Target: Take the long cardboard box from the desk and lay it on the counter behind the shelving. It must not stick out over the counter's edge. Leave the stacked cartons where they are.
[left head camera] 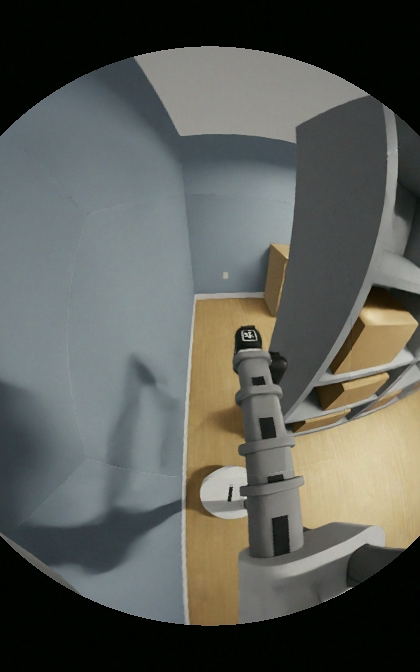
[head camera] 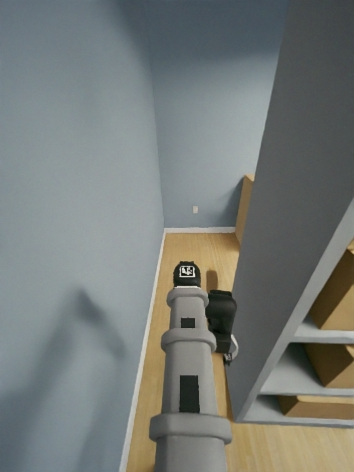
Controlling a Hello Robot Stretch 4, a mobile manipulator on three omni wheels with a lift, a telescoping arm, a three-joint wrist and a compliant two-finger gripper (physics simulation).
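Seen in the pictures: hand, its tool point: [head camera: 214,360]; robot's base, origin of its link: [left head camera: 229,491].
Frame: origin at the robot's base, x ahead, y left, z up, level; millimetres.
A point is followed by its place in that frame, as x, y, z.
Note:
The black wrist [head camera: 220,320] {334, -76, 1136} [left head camera: 278,367] {340, -84, 1168} hangs right of the arm's end, close to the shelving's side panel. A narrow brown end of the long cardboard box [head camera: 212,280] {685, -123, 887} shows just beyond the wrist in the head camera view. My gripper is below the wrist and shut on this box; its fingertips and most of the box are hidden. A tan wooden piece, apparently the end of the counter [head camera: 244,210] {2286, -783, 475} [left head camera: 275,280] {2147, -782, 479}, shows past the shelving [head camera: 295,200] {539, -281, 1338} [left head camera: 335,210] {562, -281, 1526} at the far wall. The rest of it is hidden. The desk does not show.
A blue wall [head camera: 75,200] {613, 342, 1321} [left head camera: 125,275] {606, 342, 1315} runs along the left, with the arm in the narrow passage between it and the shelving. Cardboard boxes sit on the shelves at the right, including an upper box [head camera: 340,295] {420, -407, 1117} [left head camera: 375,335] {411, -509, 1181}. The round white base [left head camera: 220,490] {20, 65, 188} is near the wall's white skirting.

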